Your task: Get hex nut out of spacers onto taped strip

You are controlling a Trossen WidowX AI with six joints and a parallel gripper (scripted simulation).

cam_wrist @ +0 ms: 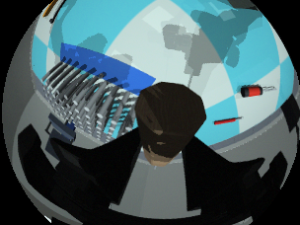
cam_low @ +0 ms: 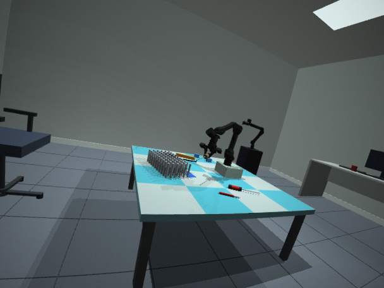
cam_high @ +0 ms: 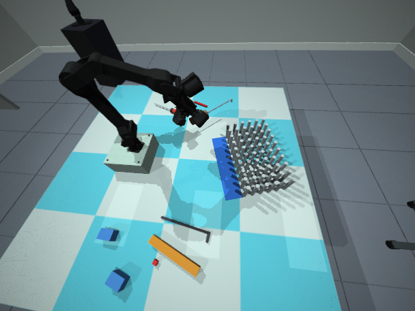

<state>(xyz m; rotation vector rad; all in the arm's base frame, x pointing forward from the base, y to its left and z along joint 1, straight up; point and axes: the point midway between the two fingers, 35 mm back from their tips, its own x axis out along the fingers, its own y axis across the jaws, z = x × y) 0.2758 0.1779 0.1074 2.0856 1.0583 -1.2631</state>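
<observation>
Now: the wooden-handled tool 80 mm to the left of my gripper tip and 60 mm ahead of it. From my gripper tip the other things lie so: blue taped strip (170 mm below, 160 mm ahead, 120 mm to the right); then orange flat bar (560 mm to the right, 160 mm below, 60 mm ahead); then small red screwdriver (300 mm to the left, 170 mm below, 150 mm behind).
</observation>
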